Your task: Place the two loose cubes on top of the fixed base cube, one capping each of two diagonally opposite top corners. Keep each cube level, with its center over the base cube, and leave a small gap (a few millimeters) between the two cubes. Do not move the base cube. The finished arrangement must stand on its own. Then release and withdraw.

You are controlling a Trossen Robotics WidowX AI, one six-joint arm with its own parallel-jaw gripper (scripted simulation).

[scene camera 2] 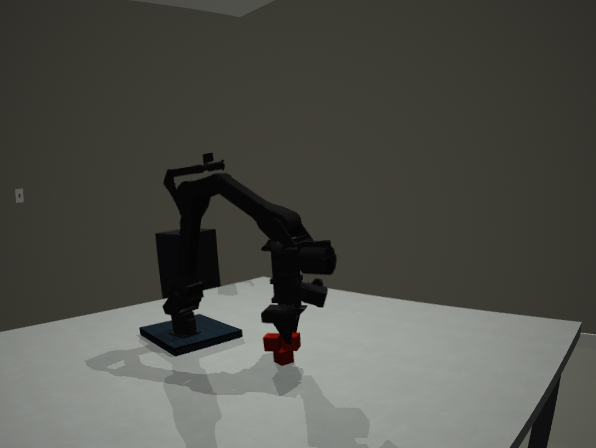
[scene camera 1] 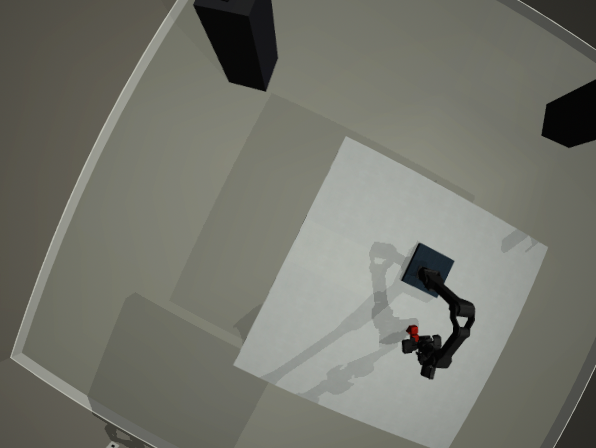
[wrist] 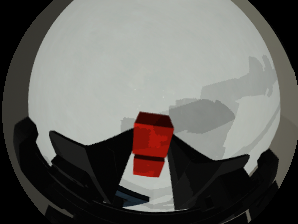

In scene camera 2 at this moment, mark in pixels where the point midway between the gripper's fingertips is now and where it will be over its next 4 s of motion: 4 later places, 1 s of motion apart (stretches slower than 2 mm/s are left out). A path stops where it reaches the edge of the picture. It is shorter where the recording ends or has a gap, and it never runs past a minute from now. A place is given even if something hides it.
My gripper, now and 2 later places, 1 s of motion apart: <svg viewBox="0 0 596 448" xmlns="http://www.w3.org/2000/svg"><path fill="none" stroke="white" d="M290 341L289 329L288 312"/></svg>
